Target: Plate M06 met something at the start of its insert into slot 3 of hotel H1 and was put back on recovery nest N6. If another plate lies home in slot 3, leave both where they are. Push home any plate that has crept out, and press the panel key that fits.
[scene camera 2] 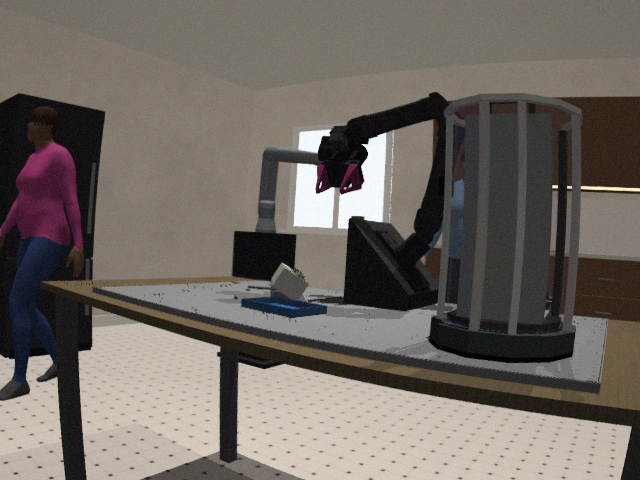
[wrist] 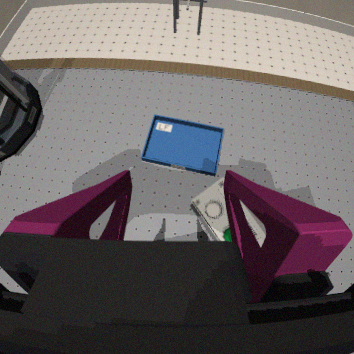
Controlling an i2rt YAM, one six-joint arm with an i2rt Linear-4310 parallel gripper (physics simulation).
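Where they show: gripper, between the fingertips: (scene camera 2: pixel 328 192) (wrist: pixel 177 177); arm's base, origin of its link: (scene camera 2: pixel 401 260).
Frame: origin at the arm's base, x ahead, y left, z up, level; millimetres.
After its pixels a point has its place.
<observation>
My gripper (scene camera 2: pixel 331 191) {x 217, y -108, z 156 mm} (wrist: pixel 177 177) {x 217, y -108, z 156 mm} is open and empty, high above the board. The tilted pale panel box (scene camera 2: pixel 289 281) {x 270, y -167, z -61 mm} (wrist: pixel 209 202) {x 237, y -162, z -43 mm} stands below it; in the wrist view my right finger covers part of it. A round mark and part of a green key (wrist: pixel 228 234) {x 187, y -193, z -45 mm} show on the box; its other keys are hidden. The barred round tower (scene camera 2: pixel 522 217) {x 527, y 405, z 94 mm} (wrist: pixel 24 107) {x 417, y 249, z -63 mm}, which may be hotel H1, stands at the right in the scene view; its dark base is cut off at the left of the wrist view. Its slots cannot be read. Plate M06 and nest N6 cannot be made out.
A blue tray (scene camera 2: pixel 268 308) {x 422, y -109, z -104 mm} (wrist: pixel 185 146) {x 365, y -115, z -110 mm} marked LF lies on the grey pegboard (scene camera 2: pixel 361 330) {x 445, y 119, z -113 mm} (wrist: pixel 100 100) {x 474, y 96, z -113 mm} beside the panel box. A black wedge-shaped stand (scene camera 2: pixel 372 268) {x 116, y -28, z -22 mm} is near the arm's base. Behind the table are a grey arm (scene camera 2: pixel 267 180) and, at left, a person (scene camera 2: pixel 46 191).
</observation>
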